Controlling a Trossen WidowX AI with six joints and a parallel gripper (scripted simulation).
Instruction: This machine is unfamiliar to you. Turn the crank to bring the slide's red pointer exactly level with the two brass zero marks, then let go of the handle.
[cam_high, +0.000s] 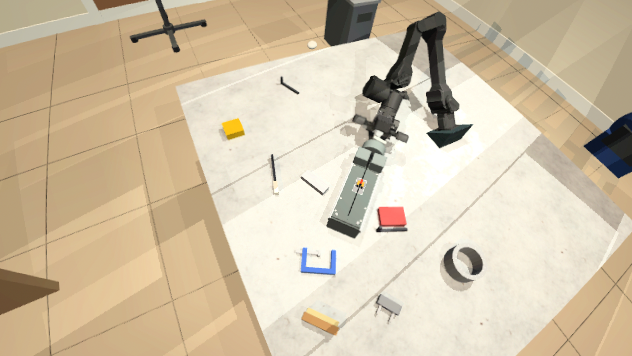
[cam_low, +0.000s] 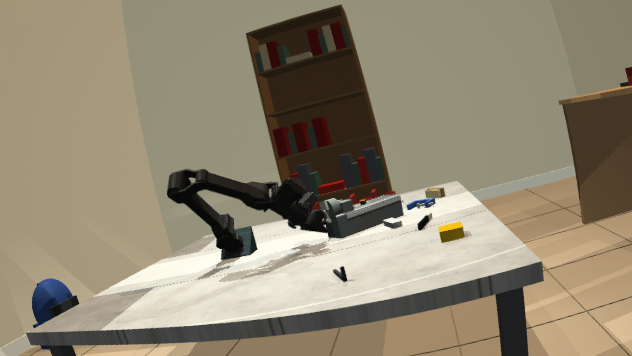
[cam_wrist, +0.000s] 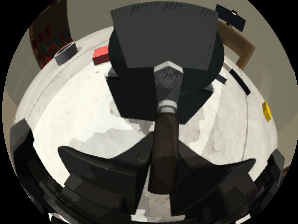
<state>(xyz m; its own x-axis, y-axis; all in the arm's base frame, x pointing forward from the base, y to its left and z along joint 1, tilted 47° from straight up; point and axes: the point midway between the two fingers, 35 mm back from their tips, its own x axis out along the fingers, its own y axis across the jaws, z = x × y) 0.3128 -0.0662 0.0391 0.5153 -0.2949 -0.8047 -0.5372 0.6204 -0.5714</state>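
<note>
My gripper tip is now 2 cm past the crank handle, 1 cm to the left of it and 3 cm below it. From my gripper tip the other things lie so: grey block: 21 cm ahead, 1 cm to the right, 2 cm below; then red pointer: 13 cm ahead, 9 cm to the left, 5 cm above; then red block: 8 cm ahead, 21 cm to the left, 2 cm below.
</note>
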